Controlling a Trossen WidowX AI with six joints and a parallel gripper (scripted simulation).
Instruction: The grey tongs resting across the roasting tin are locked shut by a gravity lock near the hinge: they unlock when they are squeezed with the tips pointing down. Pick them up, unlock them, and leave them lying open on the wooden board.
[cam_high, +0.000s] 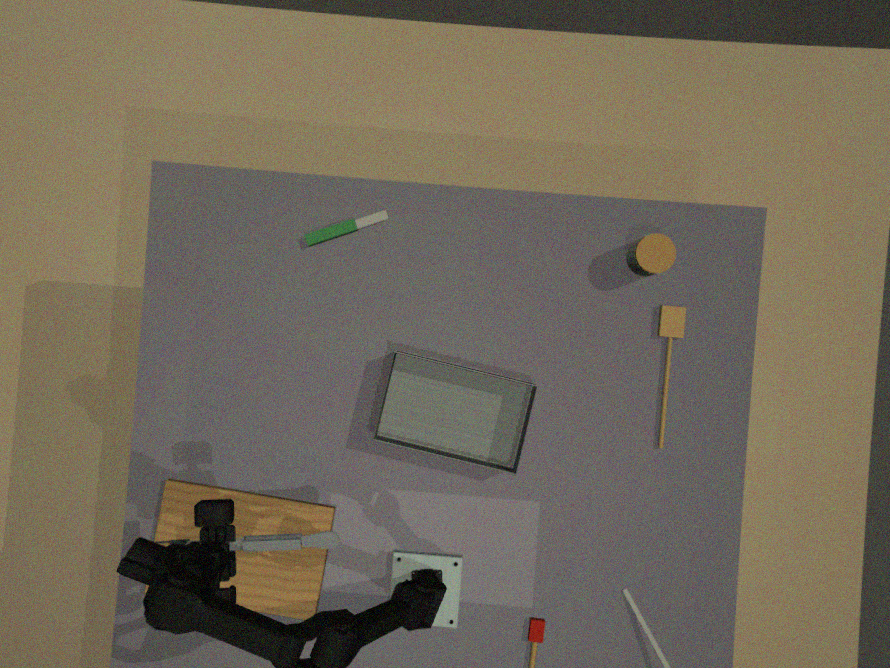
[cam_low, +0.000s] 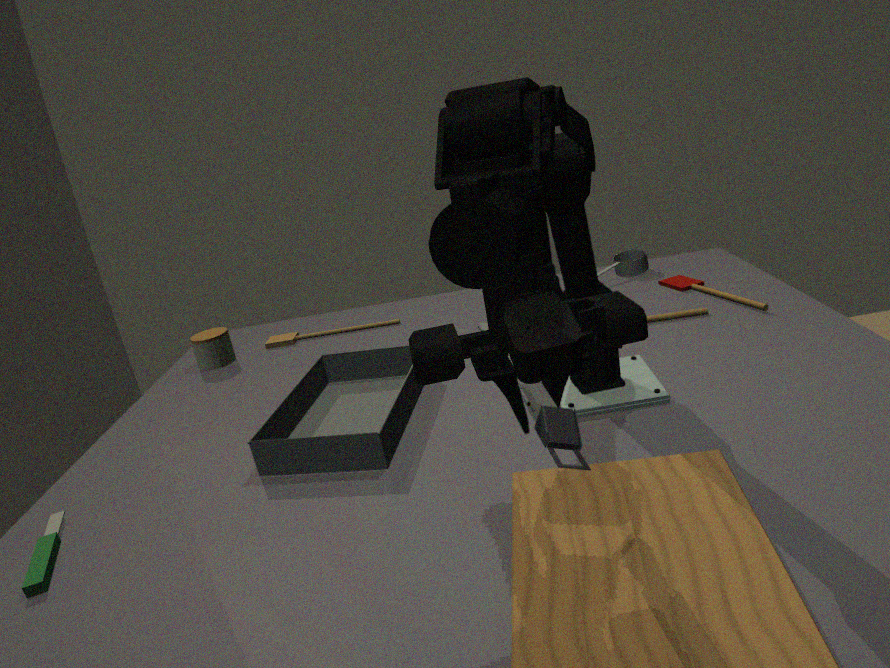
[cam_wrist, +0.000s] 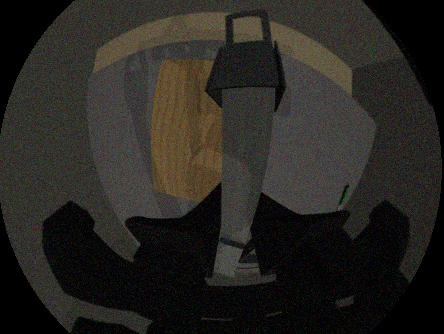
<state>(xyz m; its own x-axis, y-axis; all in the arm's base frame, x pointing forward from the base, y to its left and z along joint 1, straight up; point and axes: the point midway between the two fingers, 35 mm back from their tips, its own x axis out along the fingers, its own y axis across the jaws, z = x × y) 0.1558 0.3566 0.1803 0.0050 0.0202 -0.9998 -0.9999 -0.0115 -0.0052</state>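
The wooden board is 7 cm behind my gripper tip, 3 cm to the left of it and 15 cm below it. From my gripper tip the other things lie so: roasting tin: 21 cm ahead, 42 cm to the right, 13 cm below; cork-topped pot: 53 cm ahead, 84 cm to the right, 12 cm below; red-headed brush: 30 cm behind, 58 cm to the right, 15 cm below.
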